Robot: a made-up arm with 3 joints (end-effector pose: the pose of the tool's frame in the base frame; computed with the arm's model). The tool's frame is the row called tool. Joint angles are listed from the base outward.
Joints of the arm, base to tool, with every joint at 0 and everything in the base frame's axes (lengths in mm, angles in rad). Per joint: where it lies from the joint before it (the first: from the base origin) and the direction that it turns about. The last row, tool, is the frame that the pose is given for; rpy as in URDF.
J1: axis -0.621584 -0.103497 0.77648 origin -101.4 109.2 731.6
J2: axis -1 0 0 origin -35.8 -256.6 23.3
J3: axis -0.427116 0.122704 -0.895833 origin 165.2 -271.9 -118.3
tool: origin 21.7 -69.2 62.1 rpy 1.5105 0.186 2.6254
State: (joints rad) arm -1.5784 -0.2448 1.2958
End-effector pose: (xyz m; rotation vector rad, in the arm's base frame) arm -0.4800 0.0842 0.3374 2.5833 0.2021 0.5383
Working (the frame after each row of the table, in the pose's form):
after J1: -0.1014 0.1092 0.7316 0.9811 0.1634 -1.2256
after J2: -0.3399 0.1175 0.6280 1.1924 0.0128 -1.2655
after J3: -0.4054 0.1261 0.2951 0.7505 1.2412 -1.9491

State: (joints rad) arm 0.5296 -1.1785 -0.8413
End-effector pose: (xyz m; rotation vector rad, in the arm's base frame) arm 0.2331 -0.1754 0.5401 0.4293 -0.3055 -2.7805
Working (the frame after each row of the table, in the pose's form):
after J1: -0.1014 0.1092 0.7316 -0.3292 -0.0548 0.4112
after J2: -0.0386 -0.1199 0.8375 0.8322 0.1876 0.3817
after J3: 0.1458 -0.1389 0.5532 1.2655 -0.1724 1.0289

